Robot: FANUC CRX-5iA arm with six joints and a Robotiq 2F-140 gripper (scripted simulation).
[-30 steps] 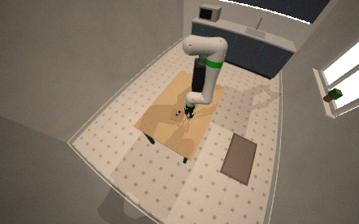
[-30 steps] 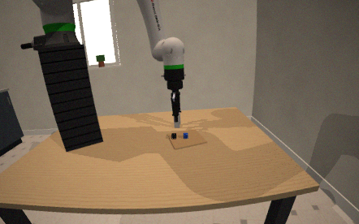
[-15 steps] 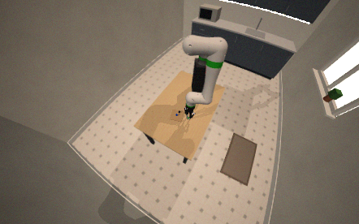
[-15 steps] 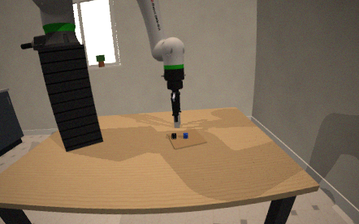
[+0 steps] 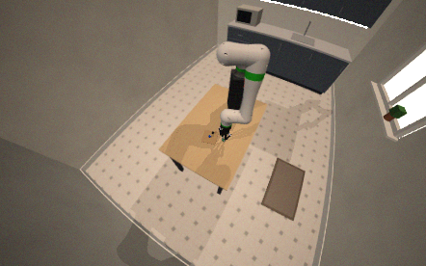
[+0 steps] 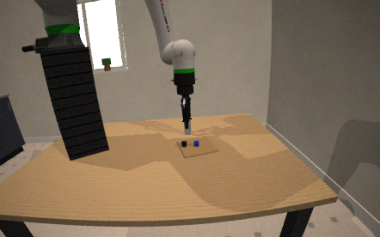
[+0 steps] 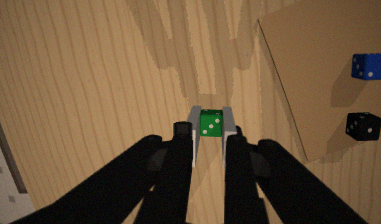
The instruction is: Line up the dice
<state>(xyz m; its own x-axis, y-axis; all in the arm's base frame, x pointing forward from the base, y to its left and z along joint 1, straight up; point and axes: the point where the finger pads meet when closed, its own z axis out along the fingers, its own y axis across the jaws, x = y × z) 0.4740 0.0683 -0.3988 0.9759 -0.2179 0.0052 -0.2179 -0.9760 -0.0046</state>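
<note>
My hand is 20 mm above the green die. The rest, counted from my hand: blue die: 30 mm ahead, 140 mm to the right, 20 mm below; black die: 30 mm behind, 130 mm to the right, 20 mm below; tan mat: 30 mm ahead, 140 mm to the right, 30 mm below.
</note>
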